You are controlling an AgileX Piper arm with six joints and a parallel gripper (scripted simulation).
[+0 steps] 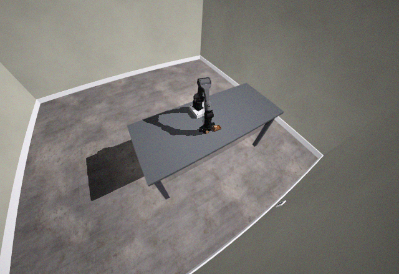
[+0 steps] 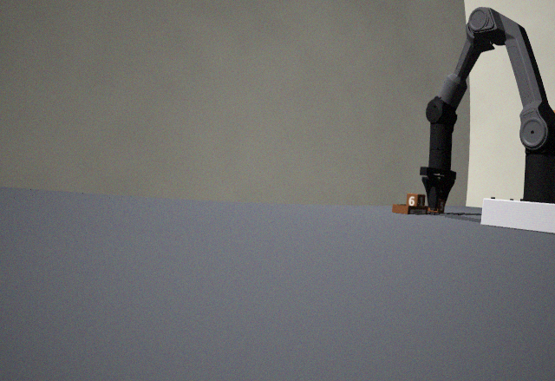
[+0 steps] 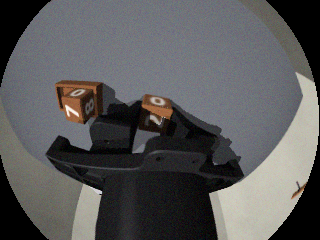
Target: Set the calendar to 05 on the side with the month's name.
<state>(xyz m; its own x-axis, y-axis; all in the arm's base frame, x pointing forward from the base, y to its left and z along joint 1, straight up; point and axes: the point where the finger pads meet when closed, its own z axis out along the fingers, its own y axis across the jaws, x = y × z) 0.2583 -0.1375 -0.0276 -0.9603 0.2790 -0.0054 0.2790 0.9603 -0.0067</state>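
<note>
Now: the cube right at my hand. From my hand the other things lie so: brown calendar tray 110 mm to the left, 30 mm ahead, 10 mm below.
</note>
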